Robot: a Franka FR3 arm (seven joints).
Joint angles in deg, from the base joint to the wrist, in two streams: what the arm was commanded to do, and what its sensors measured. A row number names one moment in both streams.
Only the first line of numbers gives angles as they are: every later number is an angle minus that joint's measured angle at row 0.
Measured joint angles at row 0:
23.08 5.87 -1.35 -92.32 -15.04 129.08 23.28
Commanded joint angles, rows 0 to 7:
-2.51 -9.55 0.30 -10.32 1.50 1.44 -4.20
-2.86 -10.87 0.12 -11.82 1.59 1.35 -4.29
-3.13 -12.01 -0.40 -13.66 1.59 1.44 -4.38
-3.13 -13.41 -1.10 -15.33 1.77 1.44 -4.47
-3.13 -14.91 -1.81 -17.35 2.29 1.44 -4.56
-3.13 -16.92 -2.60 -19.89 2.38 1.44 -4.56
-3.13 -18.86 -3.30 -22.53 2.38 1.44 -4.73
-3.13 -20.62 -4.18 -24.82 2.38 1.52 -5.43
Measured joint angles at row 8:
-2.65 -12.82 -2.66 -16.12 0.79 0.03 -3.16
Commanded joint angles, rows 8 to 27:
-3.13 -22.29 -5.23 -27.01 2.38 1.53 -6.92
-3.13 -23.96 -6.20 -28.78 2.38 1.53 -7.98
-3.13 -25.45 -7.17 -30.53 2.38 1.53 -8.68
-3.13 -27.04 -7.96 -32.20 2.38 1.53 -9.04
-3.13 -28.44 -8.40 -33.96 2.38 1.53 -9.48
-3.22 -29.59 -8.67 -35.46 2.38 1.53 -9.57
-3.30 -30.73 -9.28 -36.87 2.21 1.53 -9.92
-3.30 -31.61 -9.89 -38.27 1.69 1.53 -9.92
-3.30 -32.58 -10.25 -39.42 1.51 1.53 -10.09
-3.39 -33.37 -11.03 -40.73 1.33 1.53 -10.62
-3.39 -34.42 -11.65 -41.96 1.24 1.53 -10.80
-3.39 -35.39 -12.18 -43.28 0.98 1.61 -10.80
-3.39 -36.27 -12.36 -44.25 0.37 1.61 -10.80
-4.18 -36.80 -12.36 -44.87 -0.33 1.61 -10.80
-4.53 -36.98 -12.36 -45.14 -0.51 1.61 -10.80
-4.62 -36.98 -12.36 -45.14 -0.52 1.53 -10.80
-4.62 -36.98 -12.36 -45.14 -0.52 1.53 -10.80
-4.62 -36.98 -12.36 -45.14 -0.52 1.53 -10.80
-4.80 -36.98 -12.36 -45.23 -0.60 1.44 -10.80
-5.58 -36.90 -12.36 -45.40 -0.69 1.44 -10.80
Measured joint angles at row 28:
-3.99 -34.81 -12.79 -44.22 0.25 0.24 -10.19
